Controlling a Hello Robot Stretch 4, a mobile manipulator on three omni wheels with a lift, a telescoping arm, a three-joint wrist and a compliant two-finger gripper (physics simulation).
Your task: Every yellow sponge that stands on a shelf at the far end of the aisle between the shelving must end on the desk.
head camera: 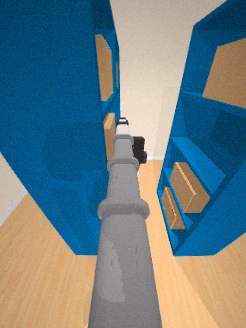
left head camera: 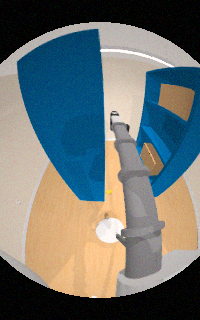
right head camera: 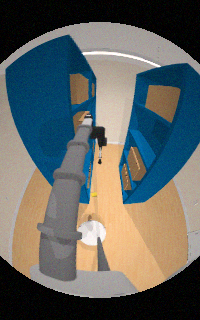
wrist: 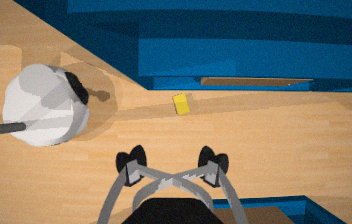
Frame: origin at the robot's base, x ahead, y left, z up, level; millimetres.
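Where they show: gripper, fingertip midpoint: (right head camera: 99,160) (wrist: 172,158); robot's base at its link origin: (left head camera: 109,229) (right head camera: 91,231).
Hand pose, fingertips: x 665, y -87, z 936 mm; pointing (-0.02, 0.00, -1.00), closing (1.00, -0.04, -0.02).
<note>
Each offset is from my fingertips to the top centre of the thing.
A yellow sponge @[dx +34, dy +82, dz -919 mm] (left head camera: 109,192) (right head camera: 94,194) (wrist: 181,104) lies on the floor close to the foot of the left blue shelf unit (head camera: 50,100) (left head camera: 65,115) (right head camera: 40,100). No sponge on a shelf can be made out, and the desk does not show. My gripper (right head camera: 100,161) (wrist: 172,158) hangs from the far end of the extended arm (head camera: 125,220) in the aisle. Its two fingers stand wide apart and hold nothing. In the wrist view the sponge is beyond the fingertips, well below them. The left unit's near side hides most of its shelves from the head views.
The right blue shelf unit (head camera: 220,235) (right head camera: 187,135) holds brown boxes @[dx +256, dy -622, dz -160 mm] (head camera: 192,187). More boxes @[dx +397, dy +315, dz +754 mm] (head camera: 104,67) stand in the left unit. A white rounded thing (left head camera: 109,230) (right head camera: 92,233) (wrist: 45,110) with a dark rod is near the aisle's mouth. A pale wall (head camera: 145,55) closes the far end.
</note>
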